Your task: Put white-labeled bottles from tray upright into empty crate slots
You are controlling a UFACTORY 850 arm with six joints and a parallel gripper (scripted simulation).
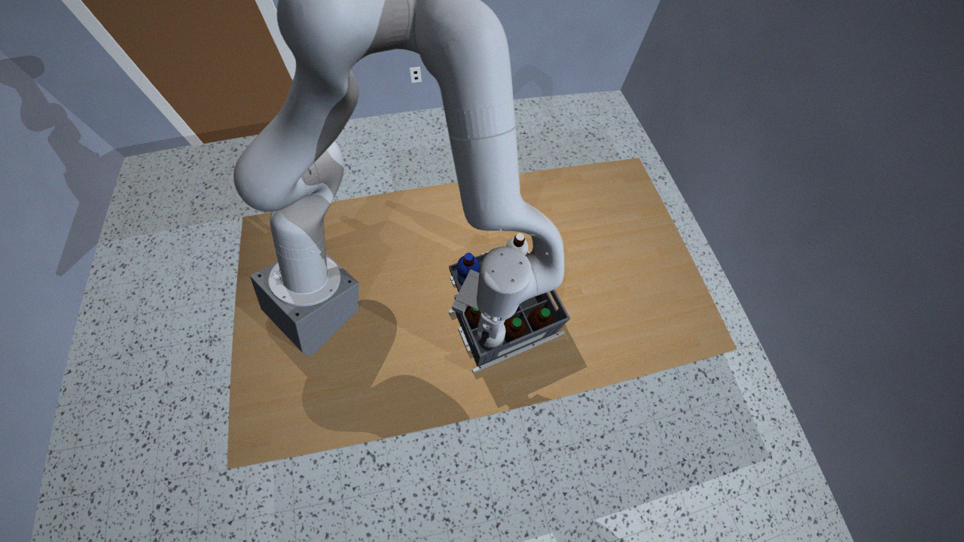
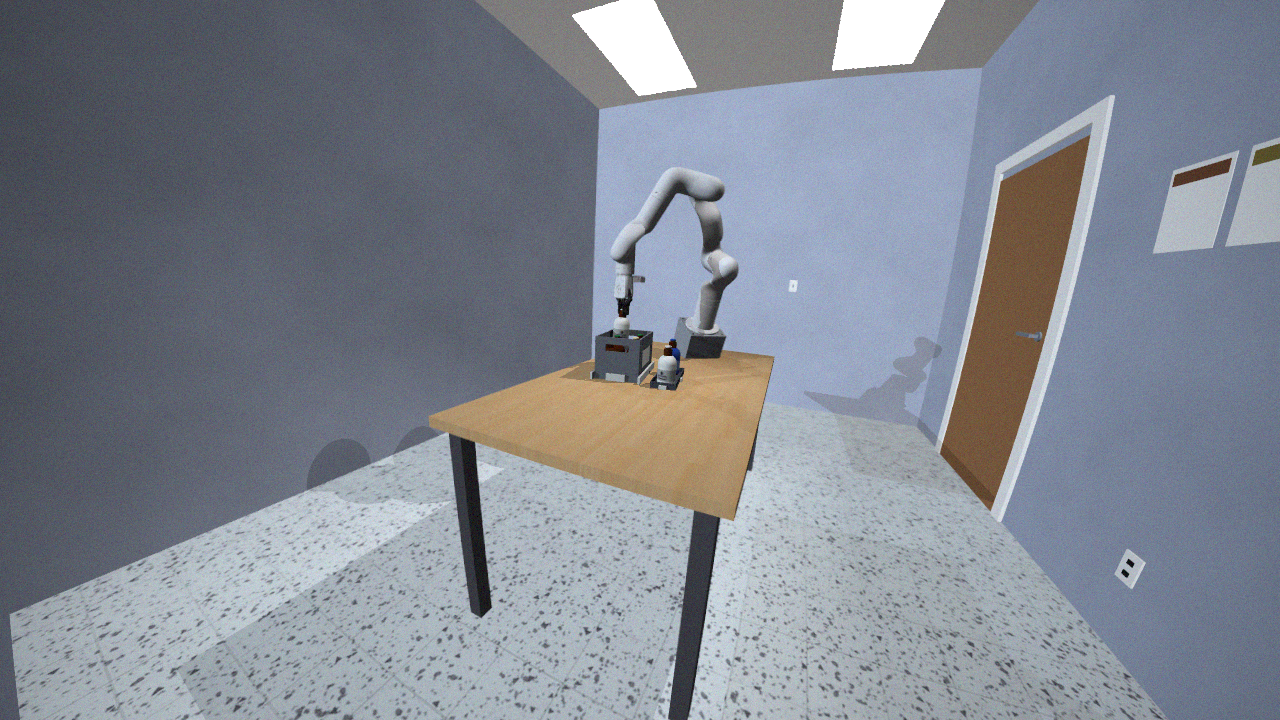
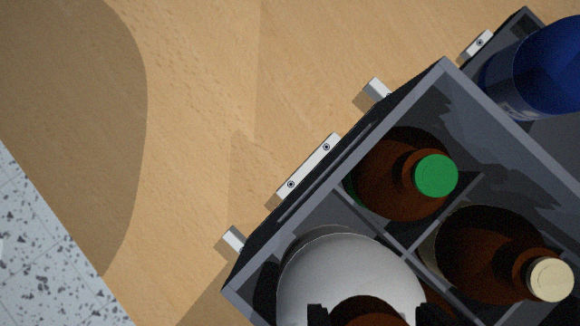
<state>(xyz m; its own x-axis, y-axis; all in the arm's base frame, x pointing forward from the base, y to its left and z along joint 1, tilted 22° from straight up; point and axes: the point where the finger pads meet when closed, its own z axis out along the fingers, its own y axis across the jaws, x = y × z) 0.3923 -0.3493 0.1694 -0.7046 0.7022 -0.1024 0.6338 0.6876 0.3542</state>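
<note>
My hand is 18 cm above the crate, 9 cm short of it and 5 cm to the right of it. From my hand the other things lie so: blue-labeled bottle: 24 cm to the left, 18 cm below, 2 cm ahead; then dark tray: 26 cm below, 25 cm to the left, 11 cm ahead.
</note>
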